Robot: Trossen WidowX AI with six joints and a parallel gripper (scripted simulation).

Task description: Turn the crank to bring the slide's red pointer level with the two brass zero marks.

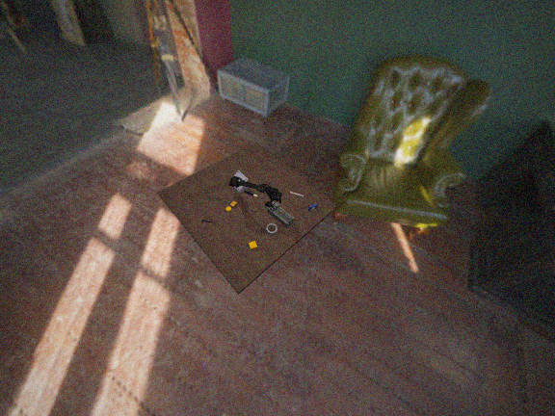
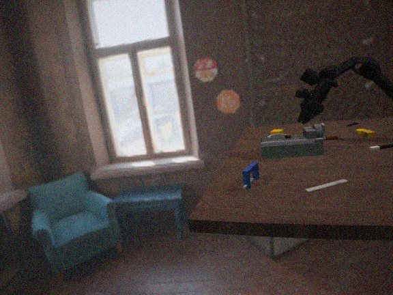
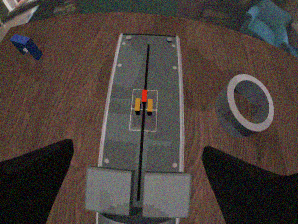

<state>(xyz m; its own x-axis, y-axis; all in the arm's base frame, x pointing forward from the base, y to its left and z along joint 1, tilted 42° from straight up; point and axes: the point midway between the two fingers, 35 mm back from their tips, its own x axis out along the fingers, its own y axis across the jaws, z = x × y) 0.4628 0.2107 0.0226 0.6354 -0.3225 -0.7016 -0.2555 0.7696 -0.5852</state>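
Now: gripper tip 13 cm past the crank handle, 8 cm above it and 3 cm to the left of it. From my gripper tip the other things lie so: blue u-shaped piece 35 cm to the left, 14 cm ahead, 11 cm below; white strip 34 cm to the left, 14 cm below, 10 cm behind; red pointer 6 cm below, 6 cm ahead, 2 cm to the left.
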